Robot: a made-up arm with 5 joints.
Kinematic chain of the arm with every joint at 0, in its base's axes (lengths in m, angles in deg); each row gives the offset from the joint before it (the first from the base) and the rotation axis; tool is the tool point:
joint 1: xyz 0 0 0.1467 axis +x
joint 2: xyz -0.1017 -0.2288 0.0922 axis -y
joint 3: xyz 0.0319 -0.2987 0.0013 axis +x
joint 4: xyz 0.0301 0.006 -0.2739 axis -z
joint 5: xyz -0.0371 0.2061 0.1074 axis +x
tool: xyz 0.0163 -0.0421 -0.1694
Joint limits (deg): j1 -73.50..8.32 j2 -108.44..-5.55 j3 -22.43..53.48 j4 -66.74..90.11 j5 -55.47..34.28
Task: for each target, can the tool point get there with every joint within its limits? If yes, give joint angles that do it. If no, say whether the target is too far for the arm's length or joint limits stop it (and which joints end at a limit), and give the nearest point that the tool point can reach.
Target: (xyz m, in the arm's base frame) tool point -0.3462 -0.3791 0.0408
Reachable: yes | joints -17.43 -64.13 -5.02 30.67 27.03
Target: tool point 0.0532 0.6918 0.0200
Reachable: no: joint limits stop it (at a limit: joint 1, joint 2, joint 3, joint 5) | nearest point -0.1102 0.1966 0.3731 | short by 0.630 m
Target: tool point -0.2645 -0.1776 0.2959
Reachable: yes | joints -18.88 -93.18 39.99 -10.36 -10.68
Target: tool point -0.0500 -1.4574 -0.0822
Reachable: no: too far | nearest point -0.0733 -0.7169 0.0341 | short by 0.750 m
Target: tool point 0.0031 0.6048 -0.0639
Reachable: no: joint limits stop it (at a limit: joint 1, joint 2, joint 3, joint 5) | nearest point -0.0979 0.1744 0.3507 | short by 0.606 m
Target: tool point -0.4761 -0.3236 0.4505
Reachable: yes | joints -35.35 -77.16 -14.01 -28.17 13.09
